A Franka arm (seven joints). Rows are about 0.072 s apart.
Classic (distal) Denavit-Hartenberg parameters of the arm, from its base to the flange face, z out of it. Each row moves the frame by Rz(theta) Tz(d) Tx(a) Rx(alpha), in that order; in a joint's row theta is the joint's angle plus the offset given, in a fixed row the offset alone. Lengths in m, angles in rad.
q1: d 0.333; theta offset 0; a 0; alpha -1.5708
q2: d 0; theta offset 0; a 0; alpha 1.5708
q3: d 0.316; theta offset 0; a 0.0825; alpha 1.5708
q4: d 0; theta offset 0; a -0.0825; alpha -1.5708
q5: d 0.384; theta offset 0; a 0; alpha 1.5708
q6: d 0; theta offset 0; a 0.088; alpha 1.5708
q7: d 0.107; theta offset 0; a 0; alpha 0
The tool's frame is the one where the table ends.
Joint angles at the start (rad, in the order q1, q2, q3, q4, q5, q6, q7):
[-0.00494, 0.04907, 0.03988, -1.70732, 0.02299, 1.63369, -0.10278]
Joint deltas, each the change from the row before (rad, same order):
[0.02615, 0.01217, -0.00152, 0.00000, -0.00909, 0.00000, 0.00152]
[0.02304, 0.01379, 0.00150, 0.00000, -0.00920, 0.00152, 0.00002]
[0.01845, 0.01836, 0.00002, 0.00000, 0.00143, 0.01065, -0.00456]
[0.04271, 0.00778, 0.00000, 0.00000, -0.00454, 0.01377, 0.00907]
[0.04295, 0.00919, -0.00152, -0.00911, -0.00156, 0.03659, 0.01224]
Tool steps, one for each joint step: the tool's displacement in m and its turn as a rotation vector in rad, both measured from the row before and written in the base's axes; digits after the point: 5 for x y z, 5 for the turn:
[0.00180, 0.01304, -0.00690, -0.00929, 0.01177, 0.02486]
[0.00191, 0.01307, -0.00773, -0.00923, 0.01162, 0.02637]
[0.00367, 0.01096, -0.00974, 0.00207, 0.00788, 0.02257]
[0.00004, 0.02429, -0.00351, -0.00472, -0.00656, 0.03469]
[0.00074, 0.02431, -0.00692, 0.00002, -0.01848, 0.02956]

